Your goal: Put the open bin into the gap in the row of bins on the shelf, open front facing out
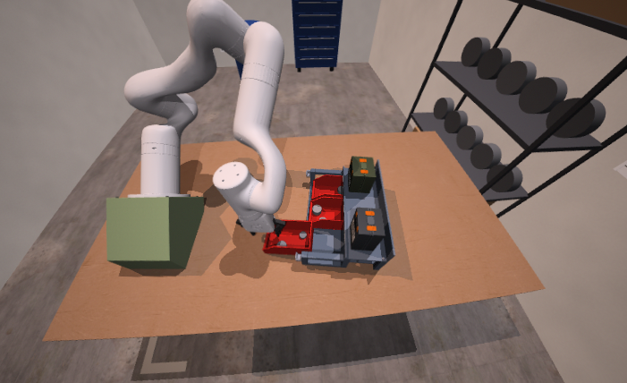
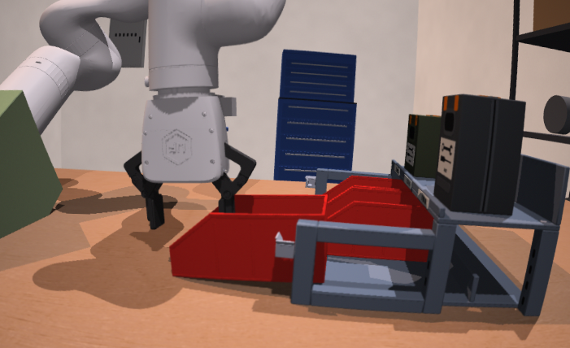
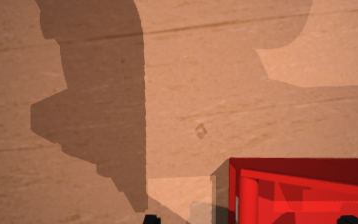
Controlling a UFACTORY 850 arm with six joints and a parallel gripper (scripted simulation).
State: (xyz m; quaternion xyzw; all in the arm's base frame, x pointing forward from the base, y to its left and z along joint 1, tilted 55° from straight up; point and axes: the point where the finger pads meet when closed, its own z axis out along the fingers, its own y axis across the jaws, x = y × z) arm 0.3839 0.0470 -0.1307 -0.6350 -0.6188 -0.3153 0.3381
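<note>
My hand is 60 mm short of the grey disc, 40 mm to the left of it and 30 mm above it. From my hand the other things lie so: grey shelf: 270 mm ahead, 90 mm to the left, 20 mm above.
</note>
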